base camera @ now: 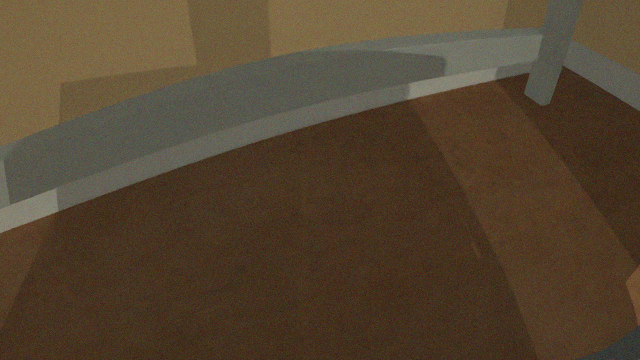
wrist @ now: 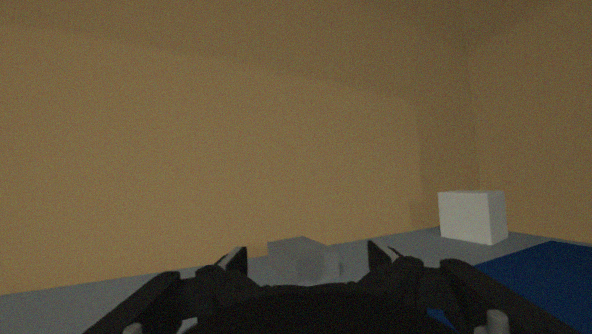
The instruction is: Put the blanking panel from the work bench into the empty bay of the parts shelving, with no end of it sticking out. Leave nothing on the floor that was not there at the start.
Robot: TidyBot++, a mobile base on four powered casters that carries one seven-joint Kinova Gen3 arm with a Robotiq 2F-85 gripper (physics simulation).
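Frame: origin at the arm's base, x left, y back, z up, level; millimetres.
Seen in the pictures: gripper, fingertip midpoint: (wrist: 307, 257).
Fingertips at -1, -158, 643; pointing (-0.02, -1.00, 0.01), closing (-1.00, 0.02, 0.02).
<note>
A point is followed by its place in that frame, as x, y, z.
My gripper (wrist: 307, 257) @(-1, -158, 643) is open, with its two dark fingers spread wide and nothing between them. It is at the bottom of the wrist view, in front of the grey work bench top (wrist: 50, 307) @(392, -327, 517). The blanking panel does not show in either view, and neither does the parts shelving. The gripper's own body hides part of the bench top. In the base camera view, a grey bench leg (base camera: 555, 50) stands at the upper right.
A small grey block (wrist: 292, 260) @(19, -375, 563) on the bench shows beyond the fingers. A white box (wrist: 465, 216) @(-447, -589, 583) stands farther right, near a blue mat (wrist: 540, 280) @(-385, -356, 519). Tan walls rise behind the bench. A pale grey strip (base camera: 225, 110) @(87, -459, -251) runs along the wall's foot above the brown floor (base camera: 275, 240) @(42, -390, -397).
</note>
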